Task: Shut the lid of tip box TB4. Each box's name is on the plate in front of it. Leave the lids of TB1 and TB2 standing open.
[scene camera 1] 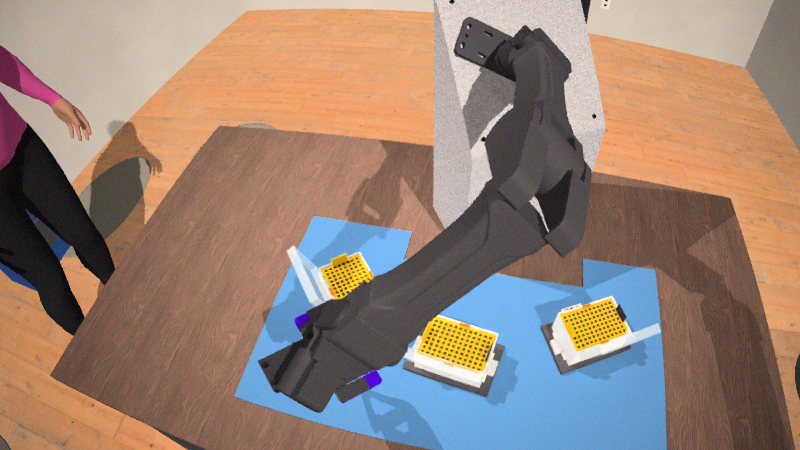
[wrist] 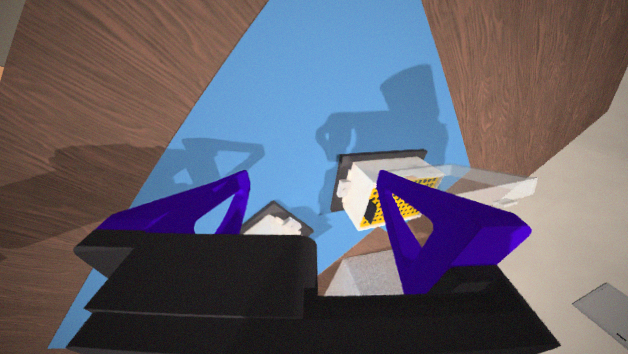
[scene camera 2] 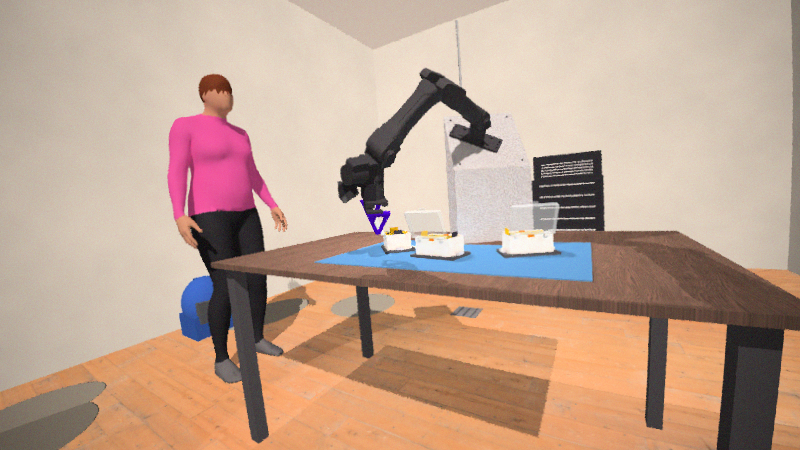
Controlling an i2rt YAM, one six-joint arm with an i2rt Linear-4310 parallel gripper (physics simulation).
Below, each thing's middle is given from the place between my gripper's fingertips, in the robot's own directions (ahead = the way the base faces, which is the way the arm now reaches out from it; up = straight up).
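Tip box TB4 [scene camera 1: 344,275], measured from my hand: 30 mm below, 80 mm to the right, 160 mm behind.
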